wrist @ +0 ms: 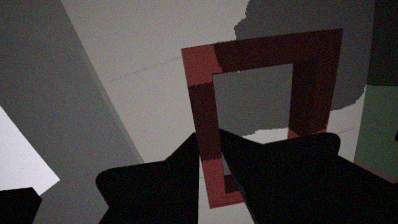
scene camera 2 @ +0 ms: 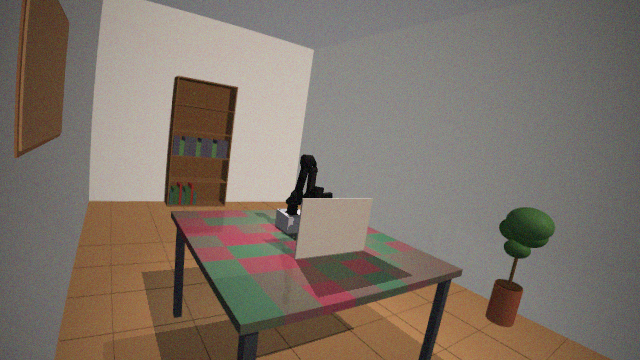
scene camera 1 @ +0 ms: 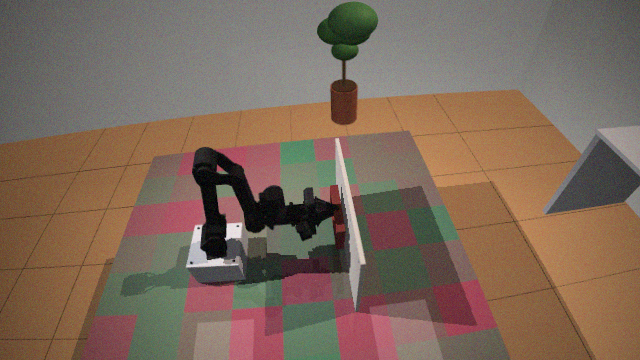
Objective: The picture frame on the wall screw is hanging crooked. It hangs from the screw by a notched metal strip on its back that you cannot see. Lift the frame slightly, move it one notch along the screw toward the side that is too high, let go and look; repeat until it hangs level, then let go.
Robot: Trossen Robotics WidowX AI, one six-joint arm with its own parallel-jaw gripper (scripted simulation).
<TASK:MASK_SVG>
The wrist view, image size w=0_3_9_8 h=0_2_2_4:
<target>my gripper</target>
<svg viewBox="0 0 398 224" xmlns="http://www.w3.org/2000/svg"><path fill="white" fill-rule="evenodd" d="M33 187L0 191L0 224L33 223L36 212L38 212L42 202L42 198ZM196 132L192 133L173 154L164 160L133 166L121 166L102 171L95 181L109 208L99 224L198 224L200 153ZM219 128L221 152L243 196L243 201L252 216L254 224L398 224L398 182L392 184L388 180L386 181L384 178L380 178L376 174L374 175L355 163L351 163L344 157L340 157L338 152L341 140L338 134L323 132L263 144L247 140Z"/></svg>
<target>picture frame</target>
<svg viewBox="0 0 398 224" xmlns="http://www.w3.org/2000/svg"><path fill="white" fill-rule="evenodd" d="M343 28L304 33L298 32L287 35L280 34L181 49L210 209L244 203L243 196L221 152L219 128L247 140L263 144L327 132L339 65L338 61L341 53Z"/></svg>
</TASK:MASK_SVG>
